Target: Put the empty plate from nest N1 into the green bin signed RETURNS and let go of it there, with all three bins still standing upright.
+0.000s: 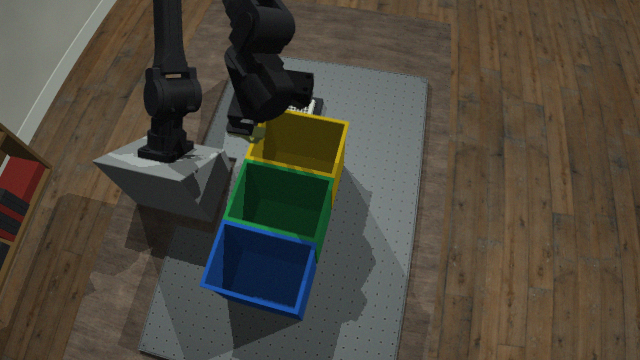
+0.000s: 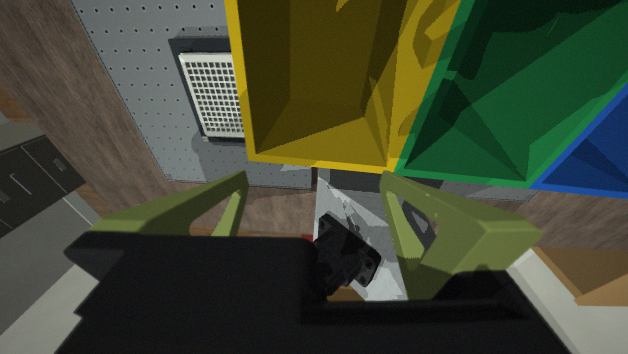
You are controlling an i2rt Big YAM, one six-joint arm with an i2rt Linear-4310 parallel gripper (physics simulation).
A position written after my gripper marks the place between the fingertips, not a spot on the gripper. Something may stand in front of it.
Note:
I see my gripper (image 1: pixel 260 121), a yellow bin (image 1: pixel 310 143), a white gridded plate (image 2: pixel 211 79) and a green bin (image 1: pixel 282 200).
The yellow bin also shows in image 2 (image 2: pixel 342 92). The green bin is seen too in image 2 (image 2: pixel 509 93). My gripper is seen too in image 2 (image 2: pixel 314 177).

